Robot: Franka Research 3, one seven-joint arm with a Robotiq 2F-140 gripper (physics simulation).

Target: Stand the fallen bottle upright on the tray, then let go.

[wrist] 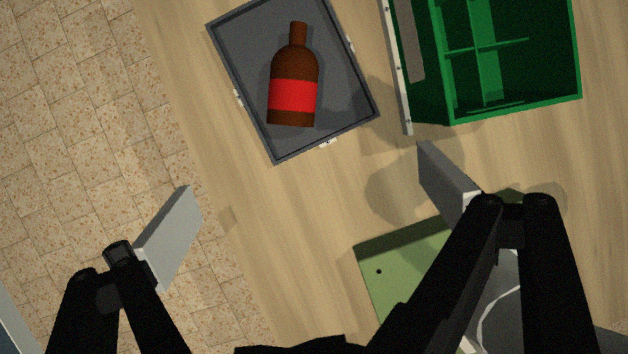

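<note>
A brown bottle (293, 95) with a red label lies on its side in the dark grey tray (327, 138). Its neck points to the top of the view and its base toward the bottom, toward my gripper. The tray is at the upper middle, and its top edge is partly cut off by the view. My gripper (304, 183) is open and empty, with its fingers wide apart. In the picture the fingertips are below the tray, one to the left and one to the right; they do not touch the bottle.
A green divided crate (517, 112) stands right of the tray, with a pale strip (398, 67) along its near side. A light green base (392, 285) is at the lower right, partly behind my right finger. The wooden table's edge runs along the left, with tiled floor (75, 125) beyond.
</note>
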